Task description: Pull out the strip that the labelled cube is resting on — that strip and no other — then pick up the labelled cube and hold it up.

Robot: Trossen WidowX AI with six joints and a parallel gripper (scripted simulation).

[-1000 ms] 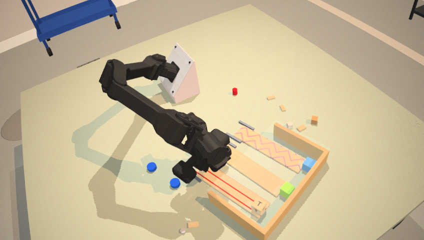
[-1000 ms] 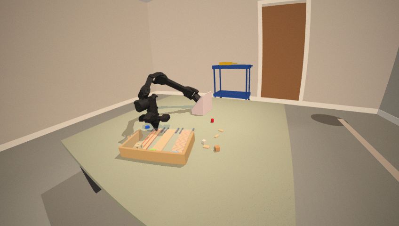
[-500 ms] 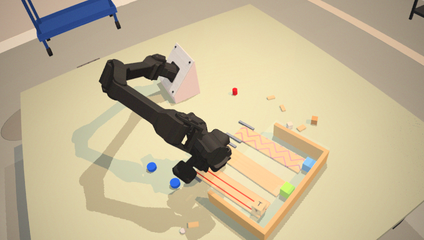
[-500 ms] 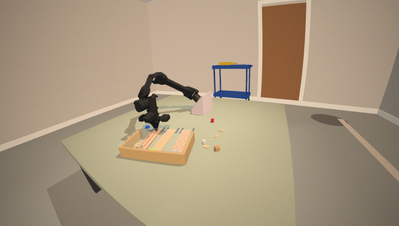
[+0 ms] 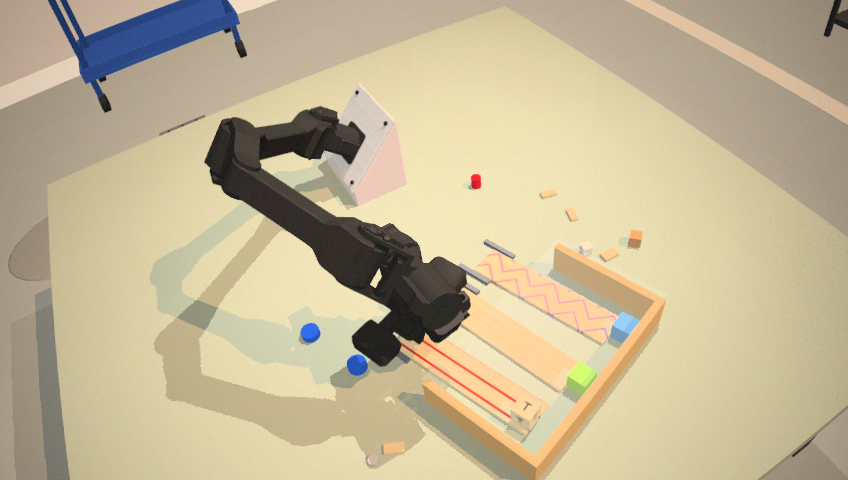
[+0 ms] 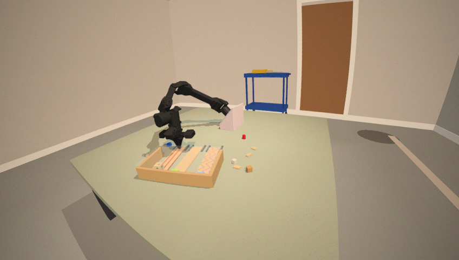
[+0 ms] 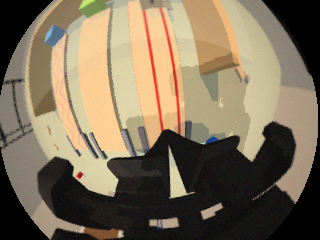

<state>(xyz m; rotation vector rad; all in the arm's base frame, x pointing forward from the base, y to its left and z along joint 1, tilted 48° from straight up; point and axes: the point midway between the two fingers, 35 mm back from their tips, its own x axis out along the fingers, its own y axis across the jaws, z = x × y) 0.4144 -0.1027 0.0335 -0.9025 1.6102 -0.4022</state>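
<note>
Now: the strip 90 mm ahead of my gripper tip and 30 mm to the left of it. Also, from my gripper tip: labelled cube (190 mm ahead, 60 mm to the left, 20 mm above).
</note>
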